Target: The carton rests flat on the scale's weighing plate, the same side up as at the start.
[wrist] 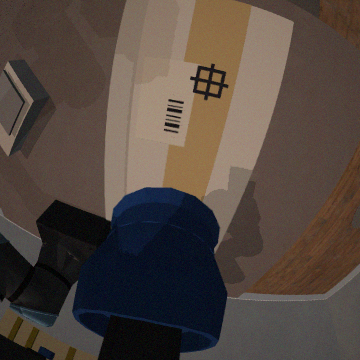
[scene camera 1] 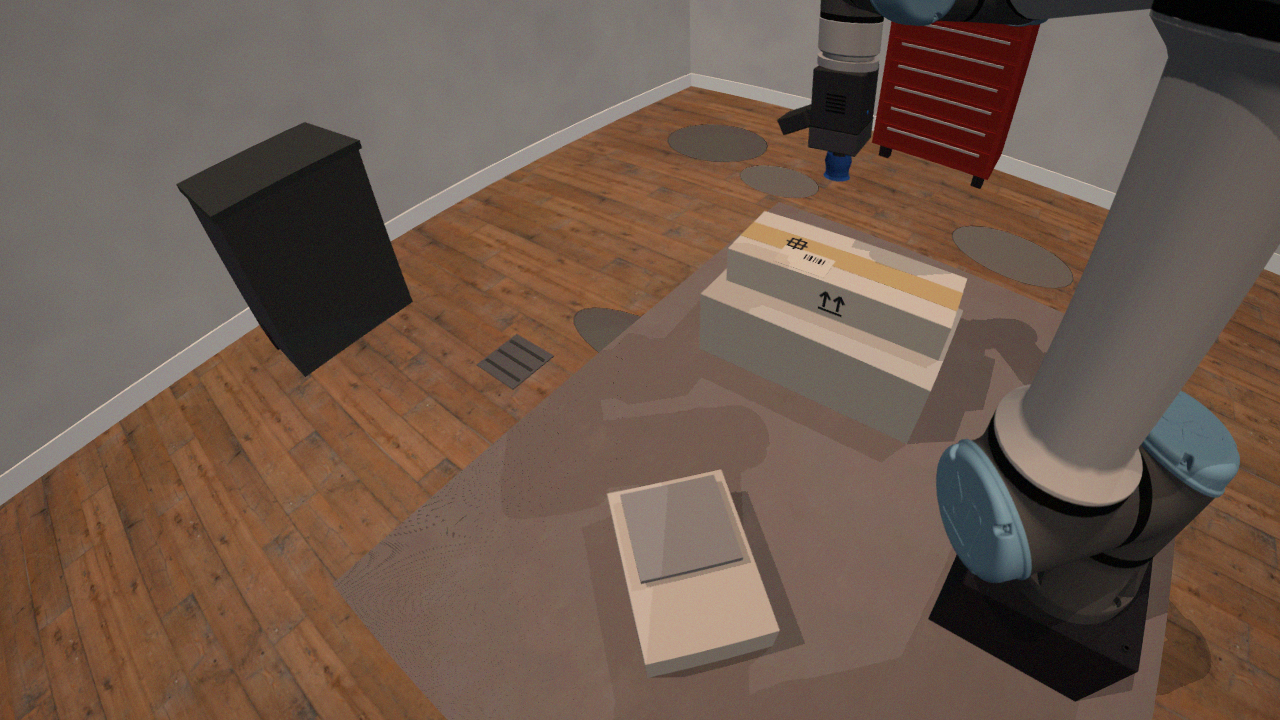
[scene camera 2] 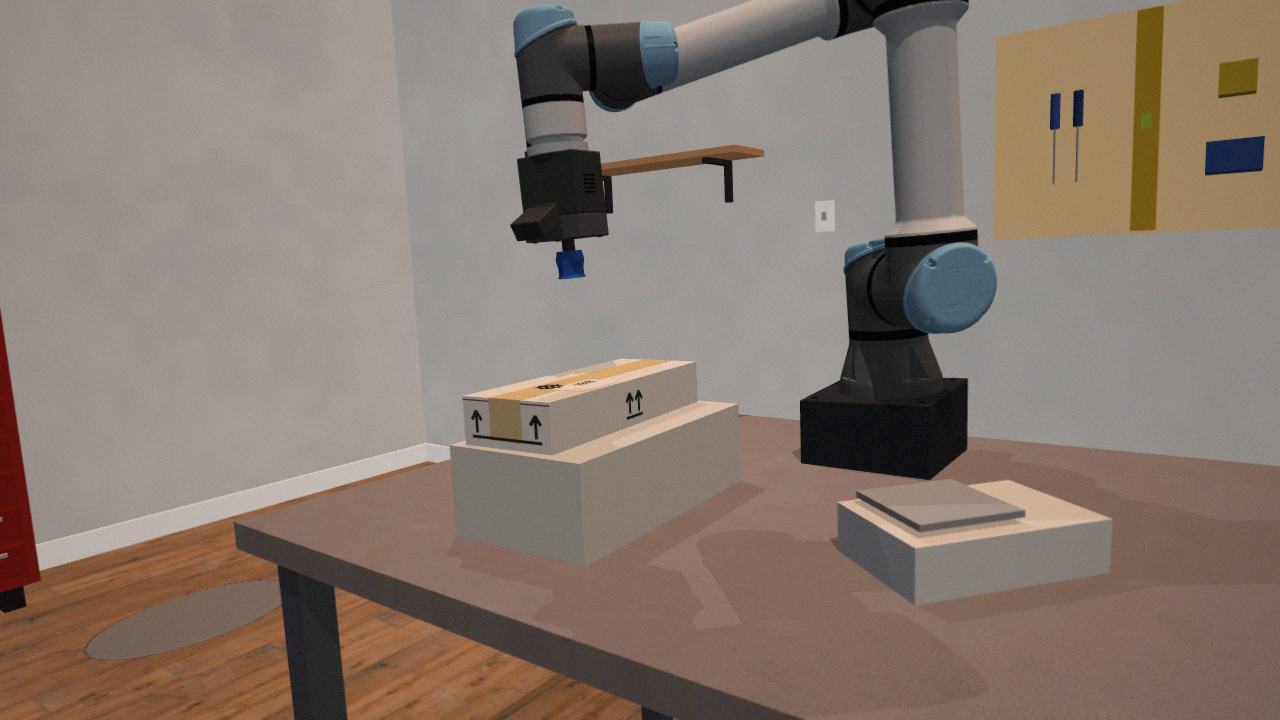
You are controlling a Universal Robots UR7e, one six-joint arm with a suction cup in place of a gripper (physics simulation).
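Where they show: hand, tool point: (wrist: 162, 235) (scene camera 1: 836, 175) (scene camera 2: 572, 277); arm's base, link origin: (wrist: 65, 254) (scene camera 2: 890, 389).
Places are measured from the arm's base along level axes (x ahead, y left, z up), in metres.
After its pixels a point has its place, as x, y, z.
The carton (scene camera 1: 845, 286) {0.373, -0.229, 0.065} (scene camera 2: 581, 407) {0.498, -0.224, 0.049} (wrist: 215, 130) {0.428, -0.307, 0.065} is a long pale box with tan tape, a barcode label and a grid mark on top. It lies flat on a larger pale block (scene camera 1: 805, 362) {0.393, -0.166, -0.040} (scene camera 2: 617, 497) {0.510, -0.171, -0.048}, its side arrows pointing up. The scale (scene camera 1: 707, 617) {0.329, 0.224, -0.053} (scene camera 2: 1011, 559) {0.438, 0.224, -0.078} (wrist: 37, 90) {0.429, 0.067, -0.083} stands on the table with its grey weighing plate (scene camera 1: 684, 528) {0.403, 0.151, -0.038} (scene camera 2: 939, 503) {0.420, 0.156, -0.038} (wrist: 12, 107) {0.400, 0.113, -0.038} bare. My gripper, a blue suction cup (scene camera 1: 837, 168) (scene camera 2: 571, 265) (wrist: 165, 215), points down and hangs in the air above the carton, apart from it, with nothing on it.
The table (scene camera 1: 537, 555) {0.555, 0.252, -0.107} (scene camera 2: 626, 617) {0.651, -0.070, -0.108} carries the block, the scale and the arm's black base (scene camera 1: 1038, 626) {0.014, 0.088, -0.006} (scene camera 2: 881, 429) {0.100, 0.012, -0.042}. The base stands behind the scale in the scene camera 2 view. A dark cabinet (scene camera 1: 313, 259) and a red drawer cabinet (scene camera 1: 953, 98) stand on the floor. A wall shelf (scene camera 2: 689, 159) is behind the arm.
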